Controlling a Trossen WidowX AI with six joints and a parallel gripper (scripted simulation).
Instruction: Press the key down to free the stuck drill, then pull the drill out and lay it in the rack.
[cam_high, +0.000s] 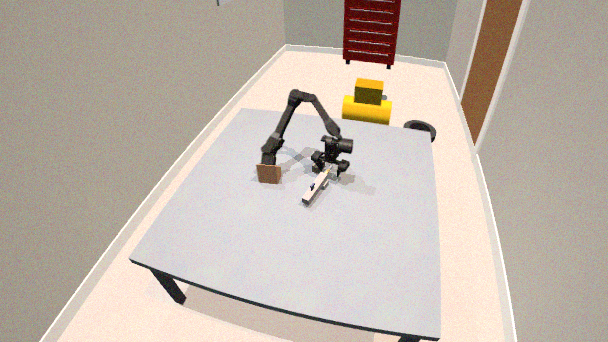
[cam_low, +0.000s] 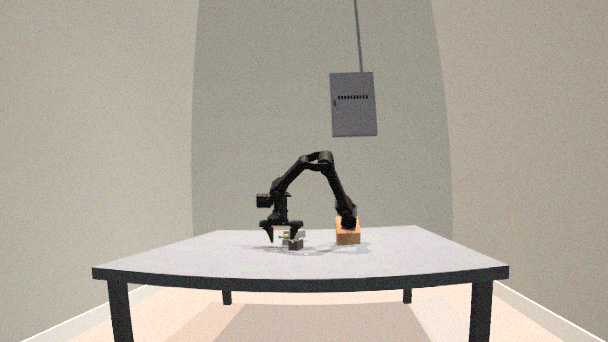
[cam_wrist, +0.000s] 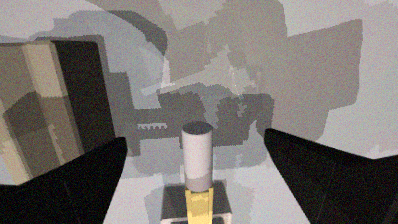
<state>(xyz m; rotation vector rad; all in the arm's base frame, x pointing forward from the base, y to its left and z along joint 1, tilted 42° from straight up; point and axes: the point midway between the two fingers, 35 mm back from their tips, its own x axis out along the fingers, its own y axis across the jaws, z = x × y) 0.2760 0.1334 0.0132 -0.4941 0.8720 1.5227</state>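
Right now the drill is 1 cm behind my gripper tip, 4 cm to the right of it and 3 cm above it. From my gripper tip the other things lie so: dark key 3 cm behind, 17 cm to the right, 3 cm above; holder block 7 cm behind, 4 cm to the left.
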